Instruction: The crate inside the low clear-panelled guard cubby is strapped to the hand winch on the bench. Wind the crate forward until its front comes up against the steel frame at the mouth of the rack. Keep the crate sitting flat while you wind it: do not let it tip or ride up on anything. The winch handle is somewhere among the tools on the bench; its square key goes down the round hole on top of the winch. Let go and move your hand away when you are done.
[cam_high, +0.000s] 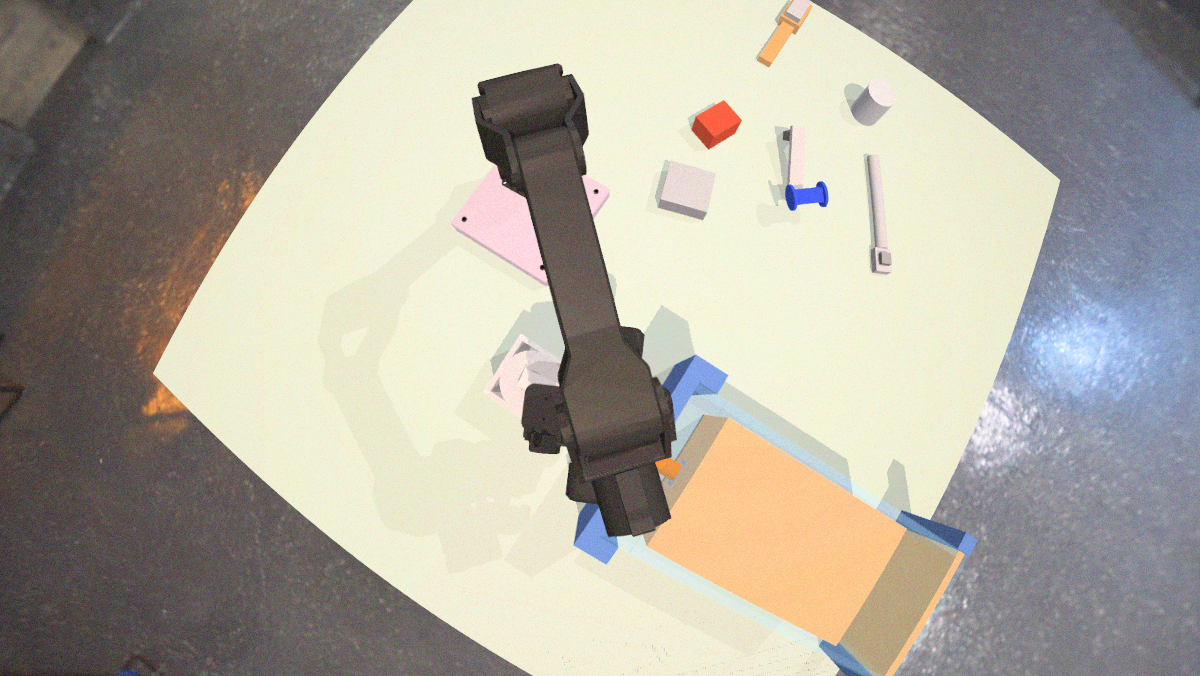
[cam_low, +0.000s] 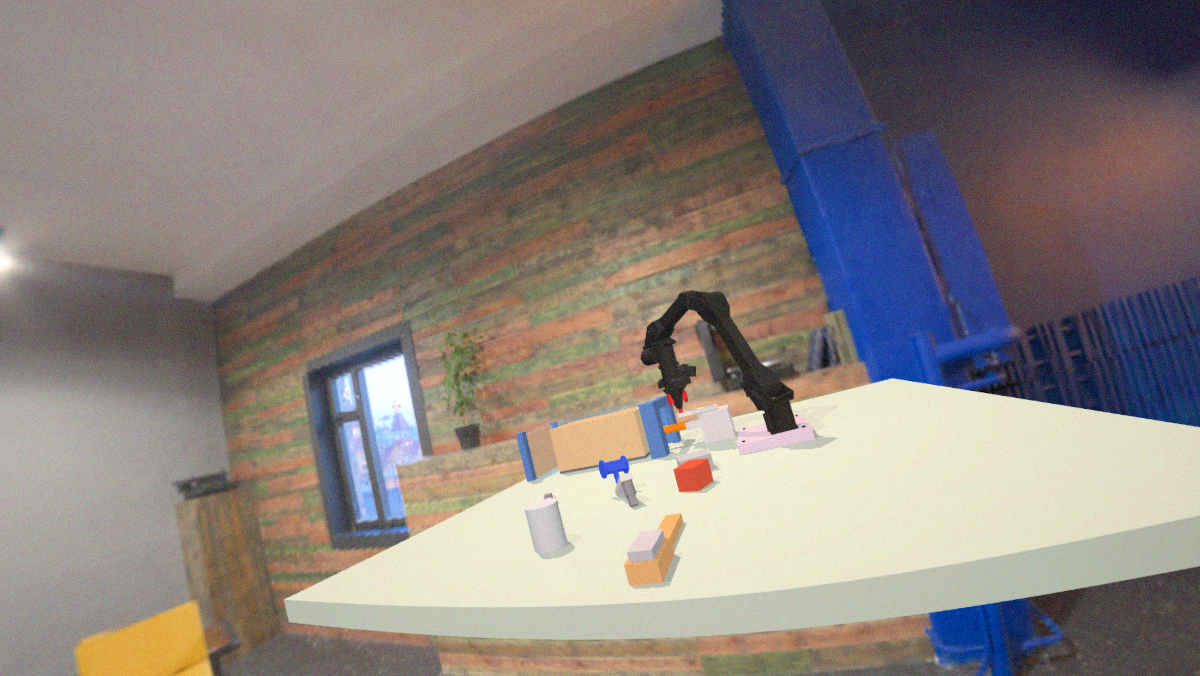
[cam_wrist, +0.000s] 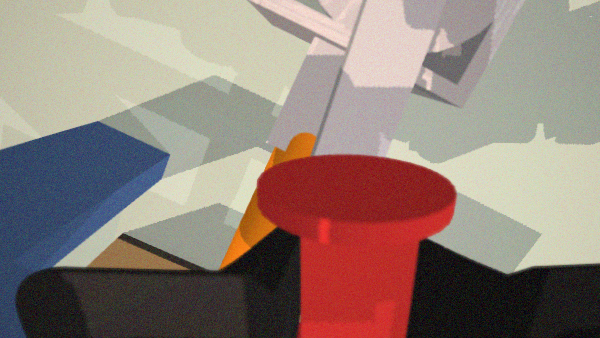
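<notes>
The crank handle with red knob lies 4 cm behind my gripper tip, 1 cm to the right of it and 1 cm below it. From my gripper tip the other things lie so: blue steel frame (6 cm ahead, 2 cm to the right, 1 cm below); then clear-panelled guard cubby (30 cm ahead, 2 cm to the right); then grey winch (11 cm behind, 8 cm below, 2 cm to the right).
</notes>
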